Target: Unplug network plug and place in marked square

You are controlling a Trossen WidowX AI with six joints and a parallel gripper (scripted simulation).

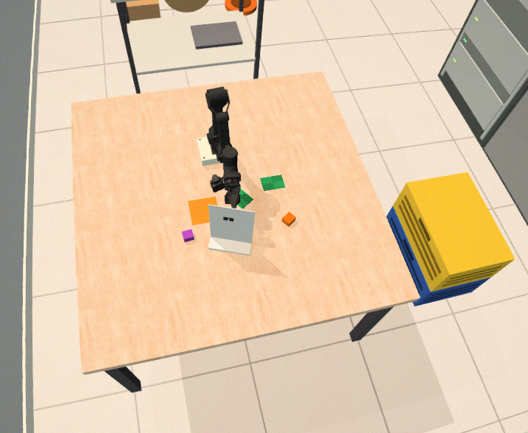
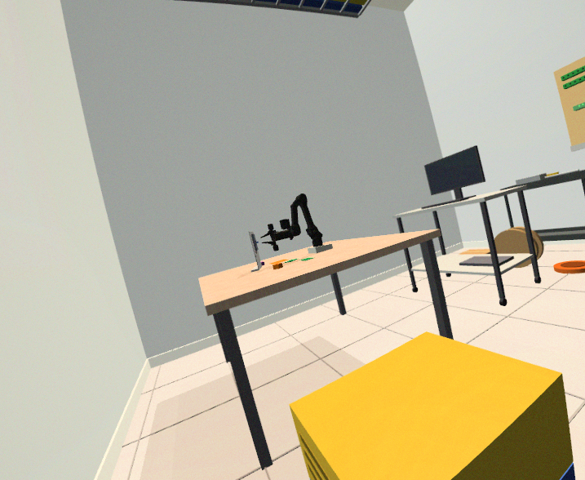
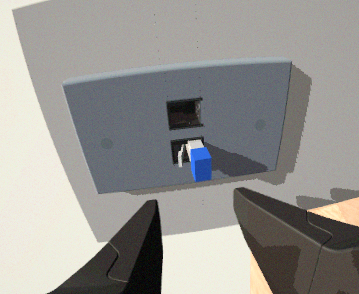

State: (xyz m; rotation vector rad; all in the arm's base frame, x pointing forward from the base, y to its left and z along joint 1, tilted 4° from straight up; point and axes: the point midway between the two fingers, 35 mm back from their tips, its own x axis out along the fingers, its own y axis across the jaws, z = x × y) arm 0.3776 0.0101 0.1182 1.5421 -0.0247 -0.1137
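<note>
Right now my gripper tip is 40 mm short of the network plug and 10 mm to the left of it. Round my gripper tip: orange square (110 mm behind, 110 mm to the right, 180 mm below); grey upright panel (50 mm ahead, 30 mm to the right, 70 mm below).
</note>
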